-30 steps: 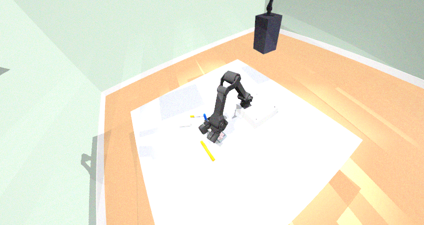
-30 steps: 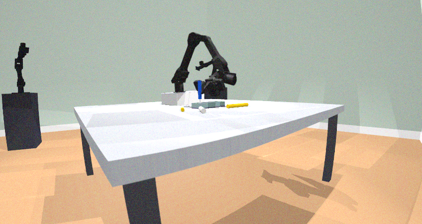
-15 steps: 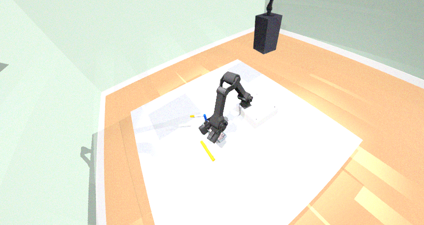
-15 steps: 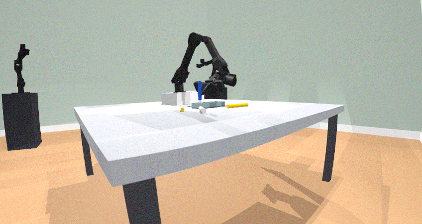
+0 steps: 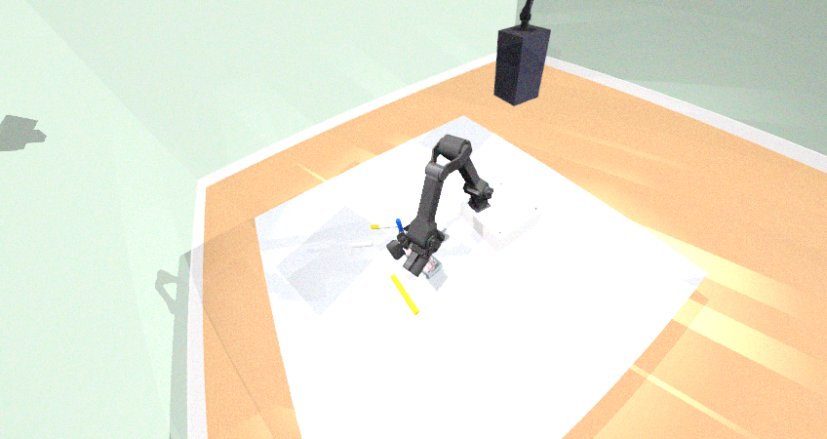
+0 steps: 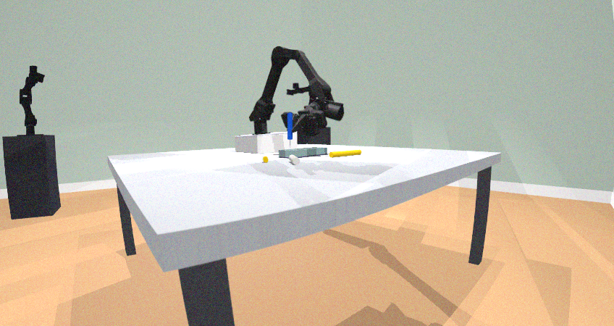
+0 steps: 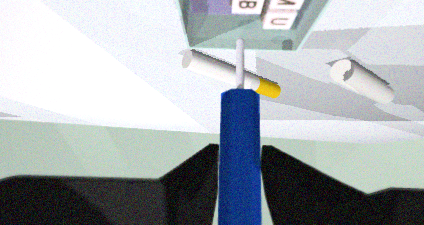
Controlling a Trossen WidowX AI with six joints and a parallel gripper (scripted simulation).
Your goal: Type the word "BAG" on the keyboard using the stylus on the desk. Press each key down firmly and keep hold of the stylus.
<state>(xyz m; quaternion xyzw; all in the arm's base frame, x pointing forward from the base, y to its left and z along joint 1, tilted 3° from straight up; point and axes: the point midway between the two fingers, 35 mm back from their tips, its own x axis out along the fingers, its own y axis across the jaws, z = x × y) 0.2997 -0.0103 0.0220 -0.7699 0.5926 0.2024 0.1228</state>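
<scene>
Now: the key 12 cm to the left of my gripper tip, 8 cm below it and 5 cm behind it. The rest, counted from my gripper tip: stylus (1 cm below); yellow-ended stick (12 cm to the right, 8 cm below, 5 cm ahead); thin white tip (5 cm below).
</scene>
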